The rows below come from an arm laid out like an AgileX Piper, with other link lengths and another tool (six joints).
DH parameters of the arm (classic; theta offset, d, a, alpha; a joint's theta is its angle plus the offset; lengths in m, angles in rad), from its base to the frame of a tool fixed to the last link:
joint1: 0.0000 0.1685 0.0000 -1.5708
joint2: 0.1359 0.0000 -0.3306 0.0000
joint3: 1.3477 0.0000 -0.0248 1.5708
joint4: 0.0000 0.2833 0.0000 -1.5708
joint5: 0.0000 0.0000 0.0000 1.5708
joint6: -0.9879 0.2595 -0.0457 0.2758
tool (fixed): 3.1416 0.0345 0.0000 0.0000
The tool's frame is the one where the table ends.
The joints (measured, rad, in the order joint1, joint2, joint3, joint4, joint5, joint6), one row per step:
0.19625 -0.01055 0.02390 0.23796 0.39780 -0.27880
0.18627 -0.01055 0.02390 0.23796 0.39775 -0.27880
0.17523 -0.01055 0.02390 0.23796 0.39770 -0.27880
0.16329 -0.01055 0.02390 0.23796 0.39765 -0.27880
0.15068 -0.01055 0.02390 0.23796 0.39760 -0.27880
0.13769 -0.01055 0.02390 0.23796 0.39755 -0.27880
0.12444 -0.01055 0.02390 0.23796 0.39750 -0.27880
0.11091 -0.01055 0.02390 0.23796 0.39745 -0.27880
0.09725 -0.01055 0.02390 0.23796 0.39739 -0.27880
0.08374 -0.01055 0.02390 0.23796 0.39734 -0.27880
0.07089 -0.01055 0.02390 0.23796 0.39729 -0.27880
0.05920 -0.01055 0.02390 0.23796 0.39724 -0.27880
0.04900 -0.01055 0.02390 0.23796 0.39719 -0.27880
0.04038 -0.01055 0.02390 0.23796 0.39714 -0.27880
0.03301 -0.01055 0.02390 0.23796 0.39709 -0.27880
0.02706 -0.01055 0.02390 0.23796 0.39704 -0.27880
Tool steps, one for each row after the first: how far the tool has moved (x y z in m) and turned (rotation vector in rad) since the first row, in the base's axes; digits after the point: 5 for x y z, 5 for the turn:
0.00105 -0.00220 0.00001 0.00001 -0.00005 -0.00999
0.00220 -0.00465 0.00003 0.00002 -0.00010 -0.02104
0.00340 -0.00731 0.00004 0.00003 -0.00014 -0.03300
0.00463 -0.01014 0.00006 0.00004 -0.00019 -0.04562
0.00587 -0.01307 0.00007 0.00004 -0.00024 -0.05862
0.00709 -0.01607 0.00008 0.00005 -0.00029 -0.07188
0.00829 -0.01915 0.00010 0.00006 -0.00034 -0.08542
0.00947 -0.02228 0.00011 0.00007 -0.00039 -0.09910
0.01059 -0.02539 0.00013 0.00007 -0.00044 -0.11262
0.01161 -0.02837 0.00014 0.00007 -0.00049 -0.12548
0.01251 -0.03108 0.00016 0.00008 -0.00054 -0.13718
0.01327 -0.03346 0.00017 0.00008 -0.00059 -0.14739
0.01390 -0.03548 0.00018 0.00009 -0.00064 -0.15603
0.01442 -0.03720 0.00020 0.00009 -0.00068 -0.16341
0.01483 -0.03860 0.00021 0.00010 -0.00073 -0.16937

